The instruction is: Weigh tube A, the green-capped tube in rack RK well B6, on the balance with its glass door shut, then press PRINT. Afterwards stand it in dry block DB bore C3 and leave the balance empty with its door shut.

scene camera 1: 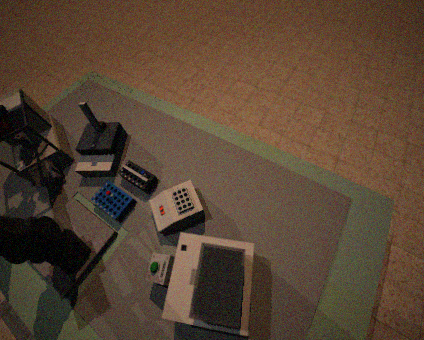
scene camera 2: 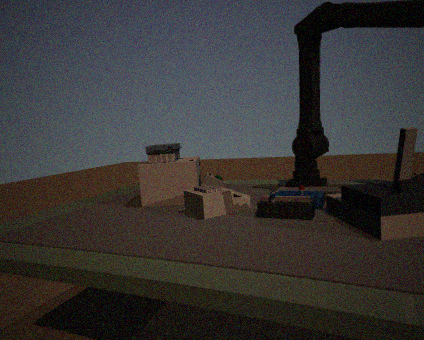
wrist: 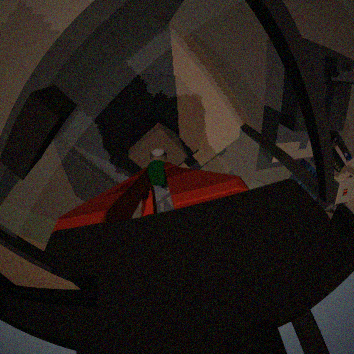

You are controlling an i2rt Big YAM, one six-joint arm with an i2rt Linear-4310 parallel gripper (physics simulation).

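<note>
In the wrist view my gripper has red fingers shut on tube A, a clear tube with a green cap that sticks up between them. The gripper is high above the bench, off the left side of the mat. The blue rack RK lies on the mat with a red-capped tube in it. The white dry block DB stands right of the rack. The white balance with its dark glass top sits at the front. A green PRINT button is on a small box at its left.
A black box with an upright lever and a black tube strip stand behind the rack. The arm's dark column rises at the right in the second scene view. Dark arm parts fill the left edge.
</note>
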